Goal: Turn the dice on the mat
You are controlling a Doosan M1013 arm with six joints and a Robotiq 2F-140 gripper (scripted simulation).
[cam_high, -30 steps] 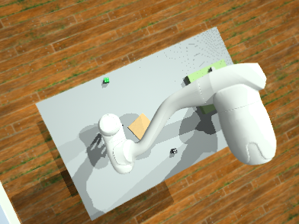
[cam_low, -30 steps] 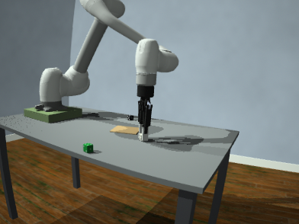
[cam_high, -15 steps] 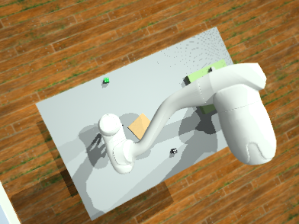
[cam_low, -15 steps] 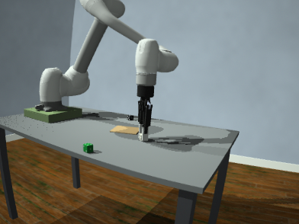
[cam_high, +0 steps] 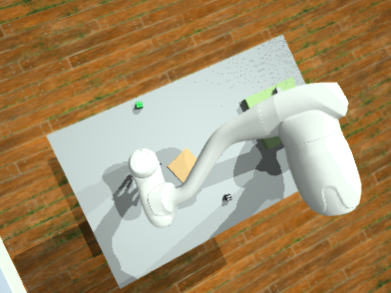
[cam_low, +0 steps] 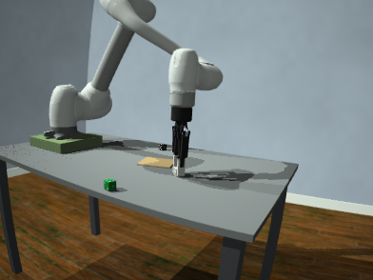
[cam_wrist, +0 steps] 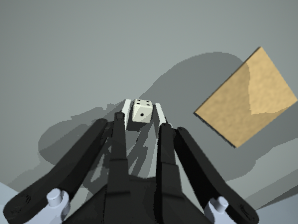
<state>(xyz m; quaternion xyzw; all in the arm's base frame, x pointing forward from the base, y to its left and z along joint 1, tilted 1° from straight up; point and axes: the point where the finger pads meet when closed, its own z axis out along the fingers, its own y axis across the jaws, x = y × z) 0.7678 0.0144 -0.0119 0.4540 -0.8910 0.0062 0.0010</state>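
The white die lies 2 cm below my hand. Also, from my hand: green die (29 cm to the right, 5 cm behind, 2 cm below); black die (33 cm behind, 32 cm to the left, 2 cm below); tan mat (17 cm behind, 9 cm to the left, 3 cm below).
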